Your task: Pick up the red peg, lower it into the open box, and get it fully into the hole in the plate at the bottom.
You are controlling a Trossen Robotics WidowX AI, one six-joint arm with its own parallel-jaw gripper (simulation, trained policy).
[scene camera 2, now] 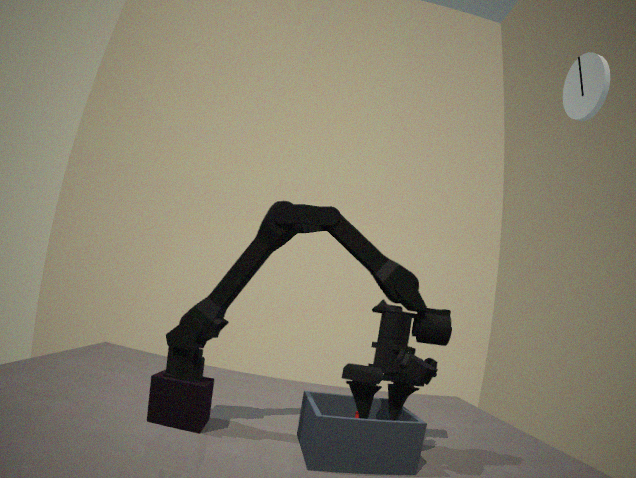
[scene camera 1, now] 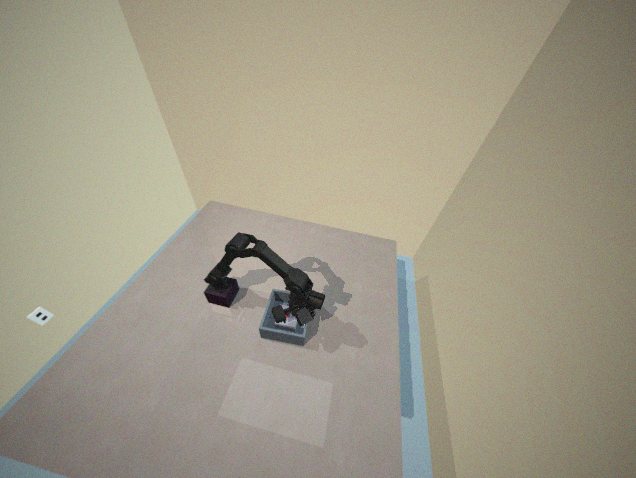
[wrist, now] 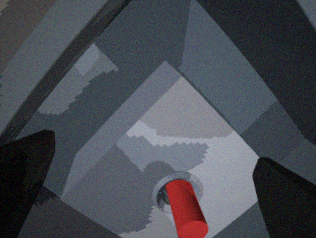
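Observation:
There is my gripper (scene camera 2: 378,421), which the wrist view shows too (wrist: 159,155). I can also see a grey box (scene camera 1: 267,329). Then there is a pale plate (wrist: 165,131), and scene camera 2 does not show that plate, since it is hidden by the grey box.

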